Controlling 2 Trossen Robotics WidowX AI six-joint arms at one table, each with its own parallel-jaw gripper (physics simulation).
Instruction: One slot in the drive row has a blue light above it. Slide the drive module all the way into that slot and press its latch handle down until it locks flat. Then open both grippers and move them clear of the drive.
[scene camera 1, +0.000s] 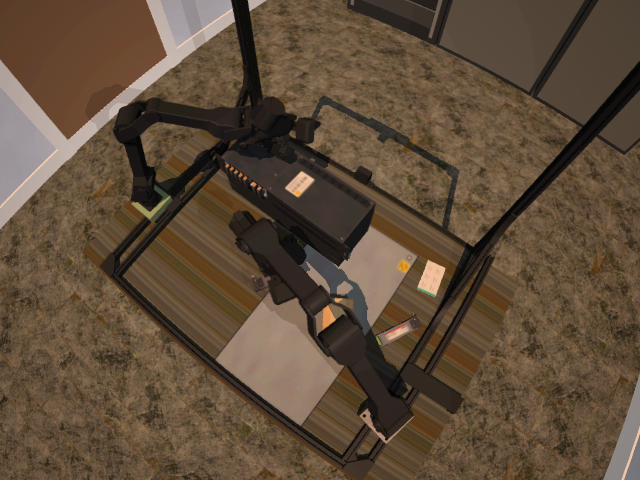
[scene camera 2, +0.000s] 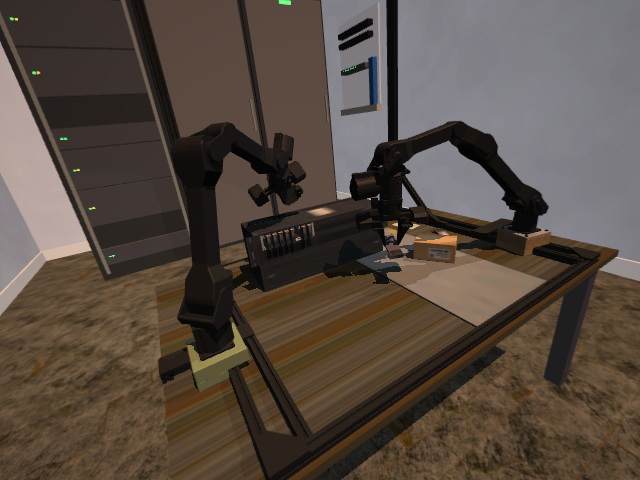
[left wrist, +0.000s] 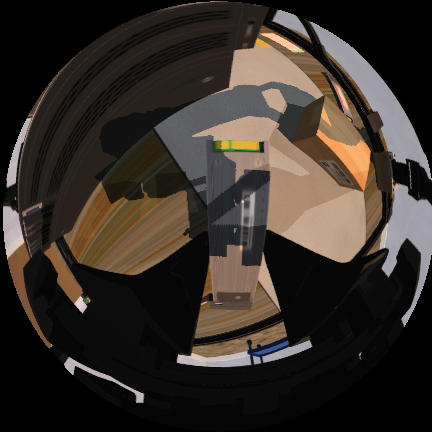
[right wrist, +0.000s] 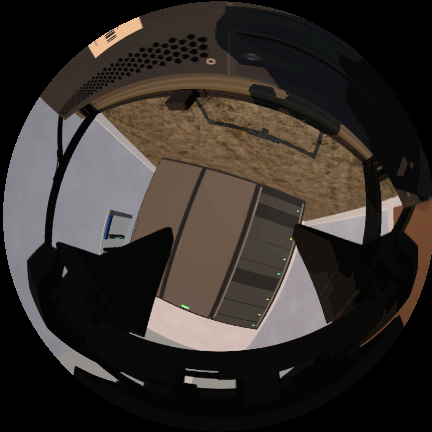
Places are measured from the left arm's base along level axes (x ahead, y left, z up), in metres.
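Pixels of known places: left gripper, fingertip midpoint: (scene camera 2: 391, 245) (left wrist: 235, 236); right gripper, fingertip midpoint: (right wrist: 235, 232); left arm's base, link origin: (scene camera 1: 387, 416) (scene camera 2: 523, 229) (left wrist: 394, 171); right arm's base, link origin: (scene camera 1: 150, 199) (scene camera 2: 215, 344).
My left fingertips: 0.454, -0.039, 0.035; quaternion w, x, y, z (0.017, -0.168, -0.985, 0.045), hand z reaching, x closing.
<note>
Ahead of a thing's pixels: the offset from my left fingertips to its middle, as dx, dy, dz. Level surfaces: height alone.
The drive module @[+0.008, +0.005, +0.002] (left wrist: 235, 278) (scene camera 2: 392, 250) (scene camera 1: 259, 285) is a long tan and grey bar with a green end. My left gripper (left wrist: 235, 236) (scene camera 2: 403, 234) is shut on it and holds it low over the table, beside the long side of the black chassis @[+0.168, -0.195, -0.009] (scene camera 1: 318, 210) (scene camera 2: 328, 229) (left wrist: 120, 80). The drive row @[+0.282, -0.168, +0.038] (scene camera 1: 244, 178) (scene camera 2: 287, 240), with orange handles, is on the chassis's front face. I cannot make out a blue light. My right gripper (scene camera 2: 277, 169) (scene camera 1: 306, 129) (right wrist: 235, 232) is open and empty, high above the chassis's front end.
A cardboard box @[-0.185, -0.039, -0.065] (scene camera 2: 434, 248) (scene camera 1: 328, 316) (left wrist: 338, 153) sits on the grey mat @[dz -0.095] (scene camera 1: 280, 352) (scene camera 2: 475, 286) near my left gripper. A white card @[-0.277, -0.342, -0.096] (scene camera 1: 431, 277) and a spare module @[-0.313, -0.155, -0.092] (scene camera 1: 398, 331) lie to the right. Black frame rails (scene camera 1: 175, 305) edge the table.
</note>
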